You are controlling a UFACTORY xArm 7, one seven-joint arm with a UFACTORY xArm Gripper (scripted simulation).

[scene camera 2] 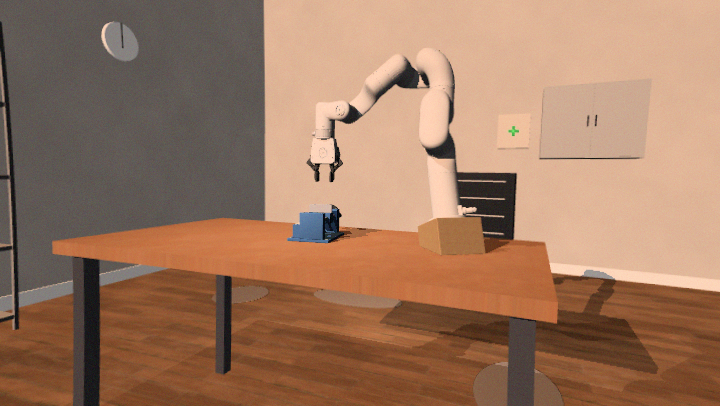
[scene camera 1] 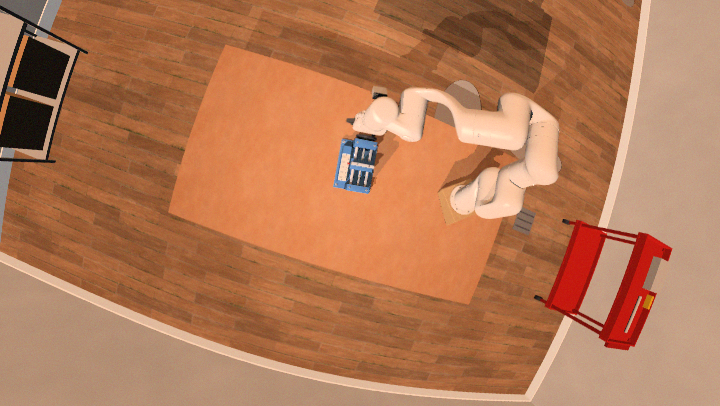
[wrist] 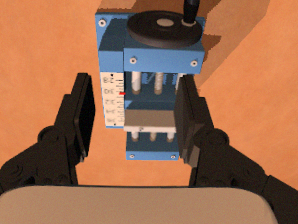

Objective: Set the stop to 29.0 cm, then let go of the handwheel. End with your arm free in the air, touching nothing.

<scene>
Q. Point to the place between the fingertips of the gripper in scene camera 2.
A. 324,181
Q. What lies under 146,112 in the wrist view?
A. A stop block.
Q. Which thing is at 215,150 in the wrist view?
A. The gripper.
</scene>
